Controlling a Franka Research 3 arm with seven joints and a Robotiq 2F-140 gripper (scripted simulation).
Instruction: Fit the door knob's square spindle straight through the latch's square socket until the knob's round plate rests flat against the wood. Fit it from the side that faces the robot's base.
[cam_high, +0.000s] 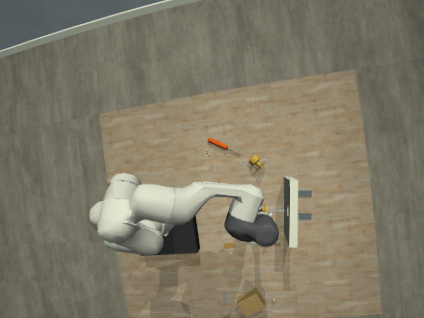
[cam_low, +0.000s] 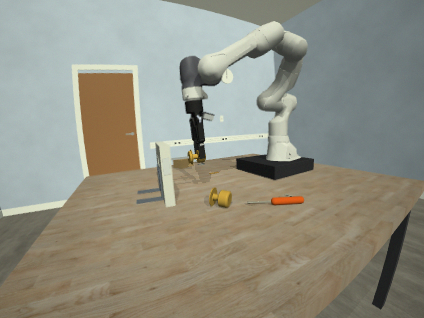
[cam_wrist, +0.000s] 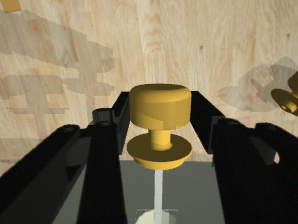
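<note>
Right now the brass door knob is 4 cm ahead of my hand, 2 cm below it and 1 cm to the right of it. From my hand the other things lie so: brass knob: 22 cm to the left, 14 cm below, 4 cm ahead; then screw: 31 cm to the left, 21 cm behind, 17 cm below; then cardboard box: 53 cm to the right, 14 cm below, 11 cm behind.
</note>
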